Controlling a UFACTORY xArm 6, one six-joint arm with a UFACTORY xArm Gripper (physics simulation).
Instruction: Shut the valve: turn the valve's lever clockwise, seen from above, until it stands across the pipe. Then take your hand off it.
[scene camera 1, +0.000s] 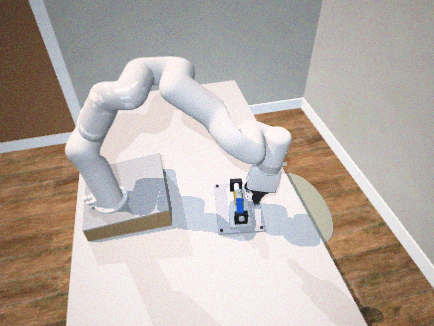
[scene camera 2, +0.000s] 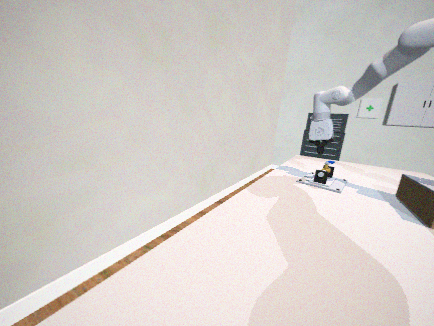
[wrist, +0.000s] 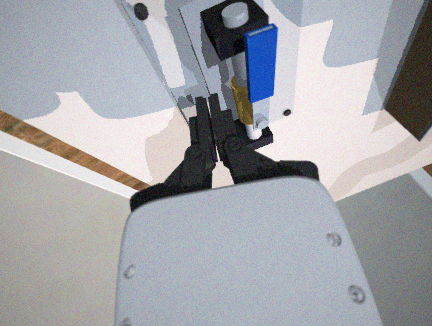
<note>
I see my gripper (scene camera 1: 255, 201), a blue lever (wrist: 260, 44) and a base plate (scene camera 1: 223, 222).
My gripper is seen too in the wrist view (wrist: 210, 109).
</note>
